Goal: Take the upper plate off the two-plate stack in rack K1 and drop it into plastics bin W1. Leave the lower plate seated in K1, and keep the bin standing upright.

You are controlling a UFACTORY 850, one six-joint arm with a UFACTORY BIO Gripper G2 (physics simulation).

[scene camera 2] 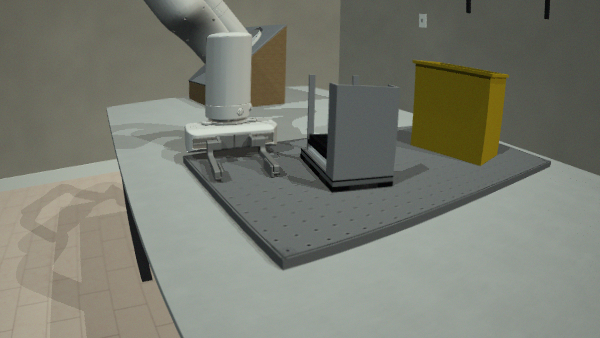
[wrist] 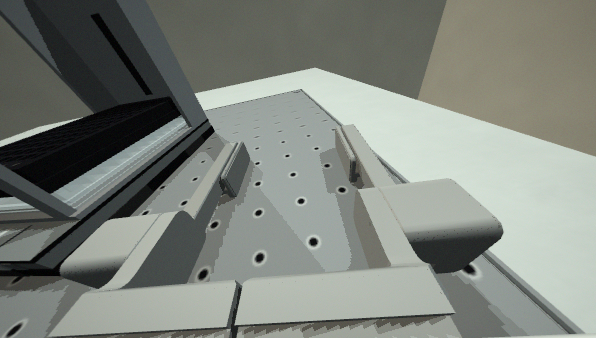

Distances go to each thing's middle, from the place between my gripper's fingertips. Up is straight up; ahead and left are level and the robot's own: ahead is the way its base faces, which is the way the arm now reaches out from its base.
My hand is 45 cm to the right of the yellow plastics bin W1 [scene camera 2: 458, 110] and 8 cm below it.
